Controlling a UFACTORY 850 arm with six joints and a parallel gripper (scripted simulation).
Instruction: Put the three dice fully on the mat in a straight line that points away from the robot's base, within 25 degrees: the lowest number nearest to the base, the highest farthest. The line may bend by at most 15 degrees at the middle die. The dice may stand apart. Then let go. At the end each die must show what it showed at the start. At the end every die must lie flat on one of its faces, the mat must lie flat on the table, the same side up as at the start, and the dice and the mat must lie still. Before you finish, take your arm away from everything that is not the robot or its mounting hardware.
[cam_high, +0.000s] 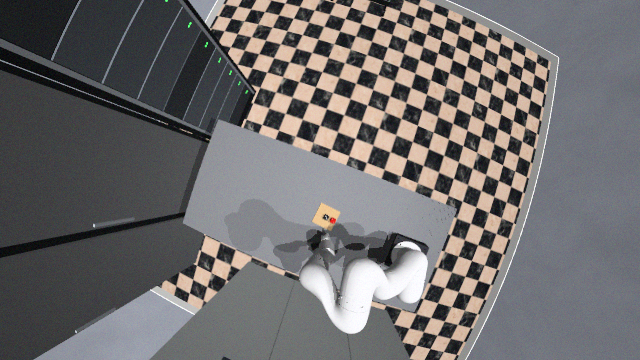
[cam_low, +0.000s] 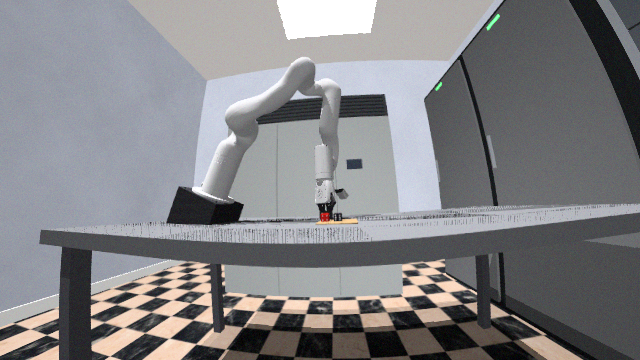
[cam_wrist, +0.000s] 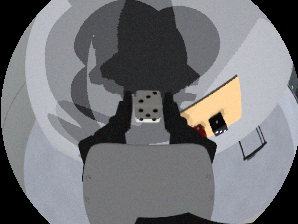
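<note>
The white die is 1 cm below my hand. From my hand the other things lie so: tan mat 5 cm ahead, 13 cm to the right, 2 cm below; then red die 13 cm to the right; then black die 5 cm ahead, 13 cm to the right.
</note>
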